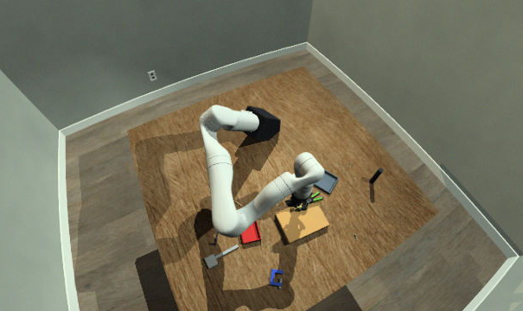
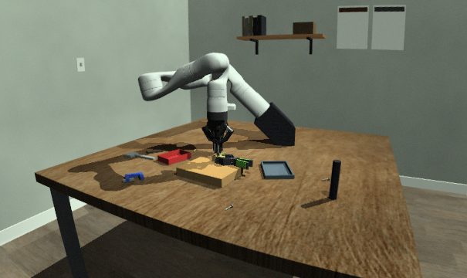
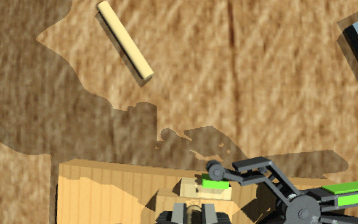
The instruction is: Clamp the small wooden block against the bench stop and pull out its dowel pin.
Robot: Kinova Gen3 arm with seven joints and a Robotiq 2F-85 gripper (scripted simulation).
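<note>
Right now the dowel pin is 20 mm below my hand. Also, from my hand: thin pale stick 120 mm behind, 80 mm below, 50 mm to the right; small wooden block 40 mm below; tan bench board 60 mm below, 60 mm ahead.
</note>
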